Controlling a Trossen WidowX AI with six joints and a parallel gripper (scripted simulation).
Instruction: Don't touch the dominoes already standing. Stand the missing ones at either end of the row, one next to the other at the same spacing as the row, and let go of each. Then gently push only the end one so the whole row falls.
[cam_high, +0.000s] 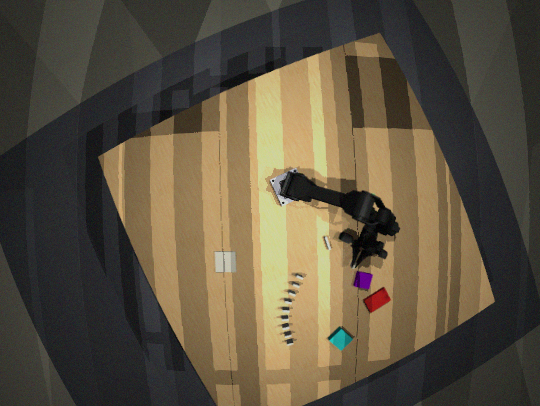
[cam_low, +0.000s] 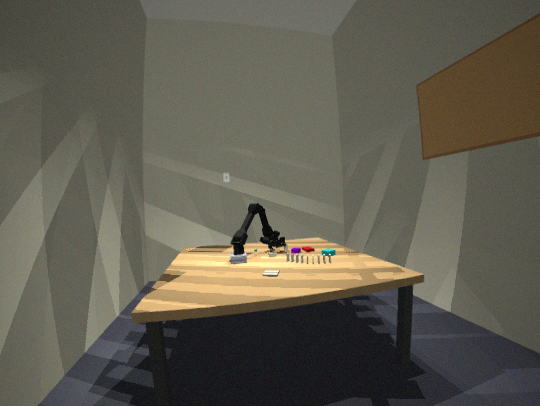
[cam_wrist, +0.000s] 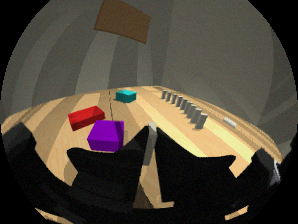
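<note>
My gripper tip is now 7 cm short of the purple block, 3 cm to the right of it and 5 cm above it. Also, from my gripper tip: cyan block: 28 cm ahead, 11 cm to the right, 5 cm below; red block: 17 cm ahead, 7 cm to the left, 6 cm below; small green cube: 23 cm behind, 15 cm to the left, 6 cm below.
</note>
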